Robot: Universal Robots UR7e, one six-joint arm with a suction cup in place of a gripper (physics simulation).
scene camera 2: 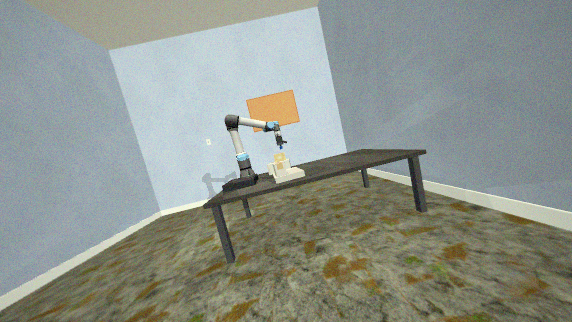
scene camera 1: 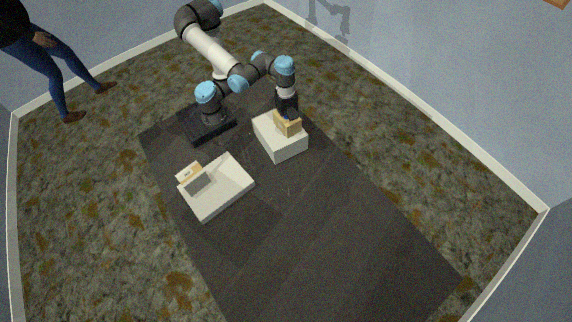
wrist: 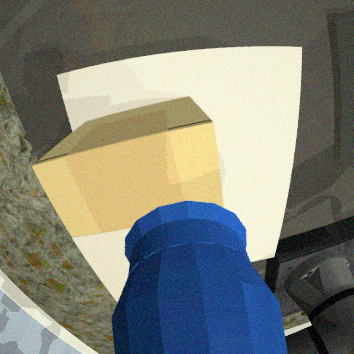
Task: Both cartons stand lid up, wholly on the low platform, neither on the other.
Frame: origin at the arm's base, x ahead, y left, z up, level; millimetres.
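Seen in the pictures: hand, tool point: [scene camera 2: 281,149] [wrist: 186,251]; arm's base, link origin: [scene camera 2: 248,176] [scene camera 1: 214,117] [wrist: 314,272].
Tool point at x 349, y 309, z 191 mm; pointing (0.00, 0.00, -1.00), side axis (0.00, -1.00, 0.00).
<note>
Offsets run from my tool point to a thing's top centre. Level surfaces: height alone.
A tan carton {dz -44, dx -45, dy +16 mm} [scene camera 1: 288,127] [scene camera 2: 279,156] [wrist: 123,182] rests on the tall white block {dz -130, dx -65, dy -23 mm} [scene camera 1: 279,145] [wrist: 253,123]. No label shows on its visible faces. My blue suction cup [scene camera 1: 286,117] [scene camera 2: 281,147] [wrist: 186,218] hangs close over the carton's top, near its edge. A small gap shows between them in the side view, and nothing hangs from the cup. A second carton {dz -99, dx +24, dy -515 mm} [scene camera 1: 187,172], with a white-labelled tan face and a grey face beside it, sits on the left corner of the low white platform {dz -202, dx +63, dy -433 mm} [scene camera 1: 228,180].
Both white blocks stand on the dark table {dz -250 mm} [scene camera 1: 320,224] [scene camera 2: 359,158], near the arm's black base [scene camera 1: 207,124]. A person [scene camera 1: 48,60] walks on the floor at the far left, away from the table. An orange board [scene camera 2: 272,106] hangs on the back wall.
</note>
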